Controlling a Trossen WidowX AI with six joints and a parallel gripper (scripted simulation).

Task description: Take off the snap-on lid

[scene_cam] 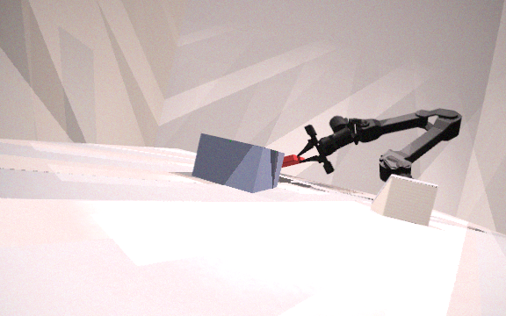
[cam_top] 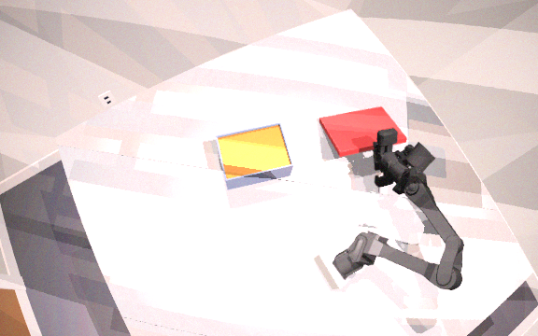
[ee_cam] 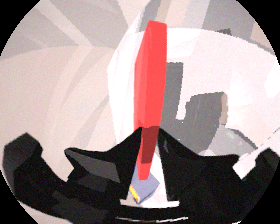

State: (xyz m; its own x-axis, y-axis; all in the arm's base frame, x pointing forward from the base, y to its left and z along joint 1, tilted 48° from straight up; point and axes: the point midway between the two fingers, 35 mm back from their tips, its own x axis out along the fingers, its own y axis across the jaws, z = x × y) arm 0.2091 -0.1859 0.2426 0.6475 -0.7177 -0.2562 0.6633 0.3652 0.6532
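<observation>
My gripper tip is 7 cm short of the red lid, 3 cm to the left of it and 3 cm above it. Also, from my gripper tip: blue-grey storage box 20 cm ahead, 32 cm to the left, 4 cm below.
</observation>
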